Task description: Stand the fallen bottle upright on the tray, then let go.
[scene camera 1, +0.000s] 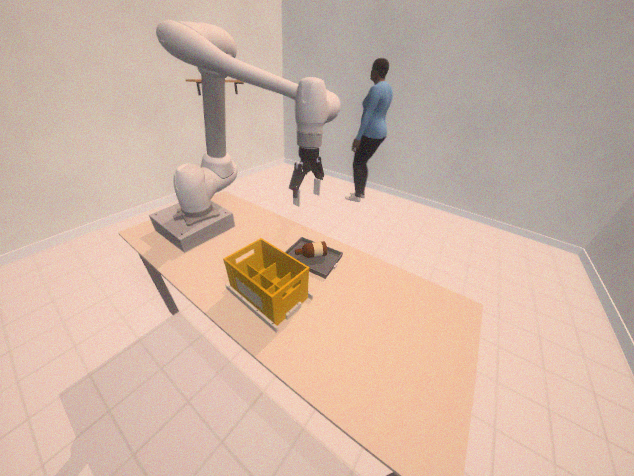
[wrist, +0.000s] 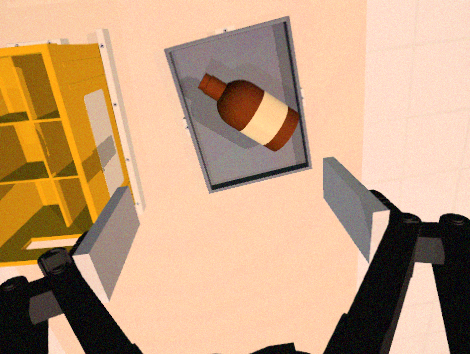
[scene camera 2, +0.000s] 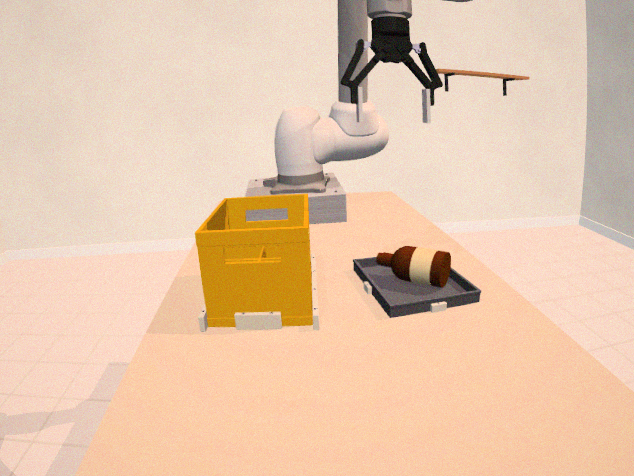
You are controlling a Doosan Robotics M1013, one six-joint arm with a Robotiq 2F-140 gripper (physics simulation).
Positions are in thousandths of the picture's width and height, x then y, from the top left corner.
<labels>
my gripper: scene camera 1 485, 419; wrist 486, 541; scene camera 2 622, 257
</labels>
